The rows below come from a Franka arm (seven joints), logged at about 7 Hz.
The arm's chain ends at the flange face. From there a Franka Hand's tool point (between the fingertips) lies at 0.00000 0.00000 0.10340 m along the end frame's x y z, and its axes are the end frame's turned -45 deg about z.
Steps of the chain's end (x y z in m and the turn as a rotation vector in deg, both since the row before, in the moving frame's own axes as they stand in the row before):
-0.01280 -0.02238 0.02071 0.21 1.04 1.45
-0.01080 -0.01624 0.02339 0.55 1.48 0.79
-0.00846 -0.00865 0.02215 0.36 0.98 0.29
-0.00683 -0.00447 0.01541 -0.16 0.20 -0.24
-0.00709 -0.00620 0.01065 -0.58 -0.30 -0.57
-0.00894 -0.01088 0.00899 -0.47 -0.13 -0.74
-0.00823 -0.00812 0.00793 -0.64 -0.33 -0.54
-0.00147 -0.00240 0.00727 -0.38 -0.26 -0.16
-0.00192 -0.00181 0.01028 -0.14 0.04 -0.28
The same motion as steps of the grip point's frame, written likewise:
0.00836 -0.02380 0.02069 -0.59 0.88 1.45
0.00643 -0.01792 0.02335 -0.66 1.44 0.79
0.00184 -0.01130 0.02213 -0.44 0.95 0.29
-0.00162 -0.00753 0.01541 -0.25 0.03 -0.24
-0.00175 -0.00903 0.01064 -0.20 -0.62 -0.57
0.00061 -0.01358 0.00899 -0.24 -0.42 -0.74
-0.00131 -0.01116 0.00792 -0.22 -0.69 -0.54
-0.00016 -0.00258 0.00727 -0.08 -0.45 -0.16
-0.00020 -0.00241 0.01028 -0.13 -0.07 -0.28

